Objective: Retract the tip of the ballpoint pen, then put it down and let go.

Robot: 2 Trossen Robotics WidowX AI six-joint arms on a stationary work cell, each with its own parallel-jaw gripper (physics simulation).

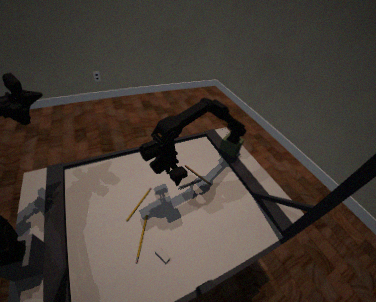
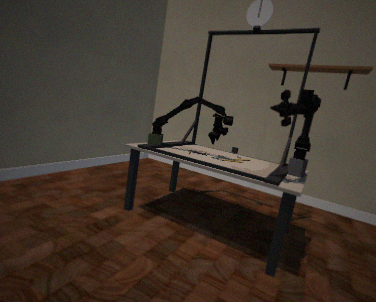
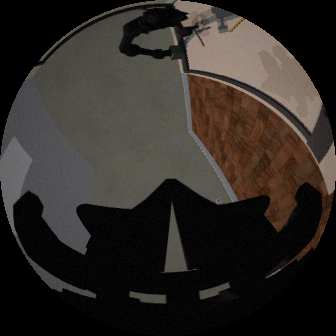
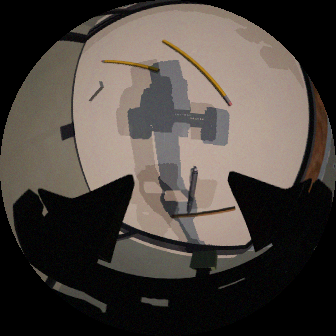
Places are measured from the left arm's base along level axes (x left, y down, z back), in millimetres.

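Pixels of known places: left gripper, between the fingertips: (image 1: 42, 94) (image 2: 270, 107) (image 3: 170, 182); right gripper, between the fingertips: (image 1: 172, 179) (image 2: 214, 142) (image 4: 182, 177); left arm's base, origin of its link: (image 1: 13, 252) (image 2: 299, 158); right arm's base, origin of its link: (image 1: 233, 139) (image 2: 156, 133) (image 3: 169, 52) (image 4: 203, 268).
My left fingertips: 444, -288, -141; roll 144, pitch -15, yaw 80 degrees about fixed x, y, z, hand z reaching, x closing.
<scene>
Ahead of a thing's pixels: the offset from my left fingertips to its top centre, as dx, dy, dz. Level surfaces: height alone.
The grey ballpoint pen {-286, +391, -545} (image 4: 192, 187) (image 1: 190, 183) lies flat on the pale table top {dy +404} (image 1: 217, 239) (image 4: 266, 125), with nothing touching it. Its one end almost meets a brown pencil {-242, +396, -601} (image 4: 203, 212) (image 1: 197, 174). My right gripper (image 4: 182, 177) (image 1: 178, 177) (image 2: 213, 138) is open and empty. It hangs above the table, pointing down, with the pen below and between its fingers. My left gripper (image 3: 170, 182) (image 2: 274, 108) is shut on nothing. It is held high at the far end of the table, pointing at the wall.
Two yellow pencils {-318, +396, -281} (image 1: 139, 204) {-470, +396, -259} (image 1: 141, 239) (image 4: 197, 70) (image 4: 130, 64) lie on the table. A small L-shaped piece {-560, +391, -317} (image 1: 163, 256) (image 4: 96, 90) lies near the front edge. A dark frame (image 1: 253, 186) (image 2: 205, 75) borders the table and rises as a tall rectangle.
</scene>
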